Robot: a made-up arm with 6 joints.
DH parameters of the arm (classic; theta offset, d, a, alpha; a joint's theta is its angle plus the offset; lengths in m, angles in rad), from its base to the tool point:
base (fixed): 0 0.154 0 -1.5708
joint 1: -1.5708 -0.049 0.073 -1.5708
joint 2: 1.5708 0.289 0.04 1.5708
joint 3: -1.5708 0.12 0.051 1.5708
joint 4: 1.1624 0 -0.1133 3.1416
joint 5: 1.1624 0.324 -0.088 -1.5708
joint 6: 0.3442 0 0.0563 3.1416
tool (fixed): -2.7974 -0.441 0 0
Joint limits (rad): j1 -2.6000..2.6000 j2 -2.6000..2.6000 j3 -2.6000..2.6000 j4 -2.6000..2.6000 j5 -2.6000..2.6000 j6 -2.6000..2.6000
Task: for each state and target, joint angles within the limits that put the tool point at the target. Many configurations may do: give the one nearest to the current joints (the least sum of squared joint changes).
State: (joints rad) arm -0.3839 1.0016 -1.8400 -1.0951 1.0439 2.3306
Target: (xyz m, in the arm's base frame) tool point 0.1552 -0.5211 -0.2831
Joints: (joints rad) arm 0.1059 1.3853 -1.1376 -1.0912 0.7723 2.4103
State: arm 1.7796 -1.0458 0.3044 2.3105 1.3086 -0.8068
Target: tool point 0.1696 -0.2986 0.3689
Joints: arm 1.8654 -0.9146 -0.4139 2.3045 1.5241 -0.6520
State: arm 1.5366 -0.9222 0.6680 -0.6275 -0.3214 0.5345
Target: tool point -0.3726 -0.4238 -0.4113
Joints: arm 2.2535 -0.8235 0.2223 -0.6407 -0.0492 0.2958
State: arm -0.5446 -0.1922 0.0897 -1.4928 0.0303 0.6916
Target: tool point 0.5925 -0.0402 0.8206
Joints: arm -0.5840 -0.2972 0.5051 -1.4556 -0.0224 0.7158
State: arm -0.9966 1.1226 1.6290 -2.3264 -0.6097 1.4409
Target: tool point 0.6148 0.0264 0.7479
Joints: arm -0.2164 0.6360 1.1547 -2.0281 -0.5823 1.5603
